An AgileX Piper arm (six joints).
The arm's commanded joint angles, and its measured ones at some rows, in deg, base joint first. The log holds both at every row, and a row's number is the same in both.
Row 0, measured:
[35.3, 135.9, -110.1, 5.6, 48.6, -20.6]
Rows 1 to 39, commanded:
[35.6, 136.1, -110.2, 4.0, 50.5, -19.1]
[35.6, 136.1, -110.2, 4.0, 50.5, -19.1]
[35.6, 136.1, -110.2, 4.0, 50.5, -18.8]
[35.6, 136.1, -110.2, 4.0, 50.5, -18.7]
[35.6, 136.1, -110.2, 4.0, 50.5, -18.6]
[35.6, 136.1, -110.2, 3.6, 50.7, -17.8]
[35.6, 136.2, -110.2, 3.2, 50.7, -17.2]
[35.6, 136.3, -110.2, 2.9, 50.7, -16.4]
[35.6, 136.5, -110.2, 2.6, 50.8, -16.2]
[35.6, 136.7, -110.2, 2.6, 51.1, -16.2]
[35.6, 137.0, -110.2, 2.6, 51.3, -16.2]
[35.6, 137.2, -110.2, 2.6, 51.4, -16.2]
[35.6, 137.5, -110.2, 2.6, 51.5, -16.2]
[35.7, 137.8, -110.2, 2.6, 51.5, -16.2]
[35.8, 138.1, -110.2, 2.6, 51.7, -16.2]
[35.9, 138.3, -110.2, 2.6, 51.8, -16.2]
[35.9, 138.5, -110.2, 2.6, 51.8, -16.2]
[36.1, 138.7, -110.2, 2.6, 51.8, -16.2]
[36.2, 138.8, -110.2, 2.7, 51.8, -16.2]
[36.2, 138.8, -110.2, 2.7, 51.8, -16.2]
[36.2, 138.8, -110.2, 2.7, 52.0, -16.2]
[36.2, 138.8, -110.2, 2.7, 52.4, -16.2]
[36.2, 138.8, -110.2, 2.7, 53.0, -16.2]
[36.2, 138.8, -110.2, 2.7, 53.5, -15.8]
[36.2, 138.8, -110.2, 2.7, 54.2, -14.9]
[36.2, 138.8, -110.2, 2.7, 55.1, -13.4]
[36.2, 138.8, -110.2, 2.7, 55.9, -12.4]
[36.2, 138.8, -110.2, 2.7, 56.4, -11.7]
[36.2, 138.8, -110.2, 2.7, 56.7, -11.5]
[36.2, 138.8, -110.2, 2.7, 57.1, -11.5]
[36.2, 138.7, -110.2, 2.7, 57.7, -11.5]
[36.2, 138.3, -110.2, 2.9, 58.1, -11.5]
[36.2, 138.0, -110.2, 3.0, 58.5, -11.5]
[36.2, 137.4, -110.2, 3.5, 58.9, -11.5]
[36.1, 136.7, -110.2, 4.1, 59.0, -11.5]
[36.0, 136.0, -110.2, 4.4, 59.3, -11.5]
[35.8, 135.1, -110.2, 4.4, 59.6, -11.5]
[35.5, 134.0, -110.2, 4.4, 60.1, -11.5]
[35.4, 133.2, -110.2, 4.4, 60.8, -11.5]
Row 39, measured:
[35.9, 135.9, -111.1, 3.9, 54.4, -11.6]
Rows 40 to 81, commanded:
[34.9, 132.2, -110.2, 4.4, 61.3, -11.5]
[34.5, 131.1, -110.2, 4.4, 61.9, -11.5]
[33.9, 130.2, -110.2, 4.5, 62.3, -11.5]
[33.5, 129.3, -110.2, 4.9, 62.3, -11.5]
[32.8, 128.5, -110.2, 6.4, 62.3, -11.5]
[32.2, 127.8, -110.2, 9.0, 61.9, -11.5]
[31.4, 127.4, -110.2, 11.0, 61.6, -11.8]
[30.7, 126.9, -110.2, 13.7, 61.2, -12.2]
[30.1, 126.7, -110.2, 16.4, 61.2, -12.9]
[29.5, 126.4, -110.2, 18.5, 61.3, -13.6]
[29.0, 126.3, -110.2, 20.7, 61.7, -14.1]
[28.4, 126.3, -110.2, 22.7, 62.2, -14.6]
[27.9, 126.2, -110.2, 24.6, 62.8, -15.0]
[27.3, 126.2, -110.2, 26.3, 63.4, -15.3]
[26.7, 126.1, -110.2, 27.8, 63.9, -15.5]
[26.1, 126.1, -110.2, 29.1, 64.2, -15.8]
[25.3, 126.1, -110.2, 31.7, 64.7, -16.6]
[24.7, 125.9, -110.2, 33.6, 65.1, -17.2]
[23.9, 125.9, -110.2, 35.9, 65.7, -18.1]
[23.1, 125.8, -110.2, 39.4, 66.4, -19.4]
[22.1, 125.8, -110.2, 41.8, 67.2, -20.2]
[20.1, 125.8, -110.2, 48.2, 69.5, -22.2]
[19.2, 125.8, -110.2, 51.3, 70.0, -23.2]
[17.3, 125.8, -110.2, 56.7, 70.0, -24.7]
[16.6, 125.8, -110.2, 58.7, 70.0, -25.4]
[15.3, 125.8, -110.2, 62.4, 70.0, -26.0]
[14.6, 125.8, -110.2, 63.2, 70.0, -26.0]
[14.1, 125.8, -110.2, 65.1, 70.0, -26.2]
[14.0, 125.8, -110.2, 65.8, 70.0, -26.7]
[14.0, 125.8, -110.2, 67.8, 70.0, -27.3]
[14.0, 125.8, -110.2, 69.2, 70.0, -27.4]
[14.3, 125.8, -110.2, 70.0, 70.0, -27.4]
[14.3, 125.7, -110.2, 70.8, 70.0, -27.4]
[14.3, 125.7, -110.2, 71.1, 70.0, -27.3]
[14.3, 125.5, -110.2, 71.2, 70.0, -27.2]
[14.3, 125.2, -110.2, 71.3, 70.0, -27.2]
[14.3, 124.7, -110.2, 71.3, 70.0, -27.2]
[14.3, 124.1, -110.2, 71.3, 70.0, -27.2]
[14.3, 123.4, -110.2, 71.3, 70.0, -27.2]
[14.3, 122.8, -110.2, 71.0, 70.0, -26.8]
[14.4, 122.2, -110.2, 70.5, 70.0, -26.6]
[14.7, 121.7, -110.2, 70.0, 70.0, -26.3]
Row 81, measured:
[14.4, 125.5, -109.7, 67.0, 69.4, -26.5]
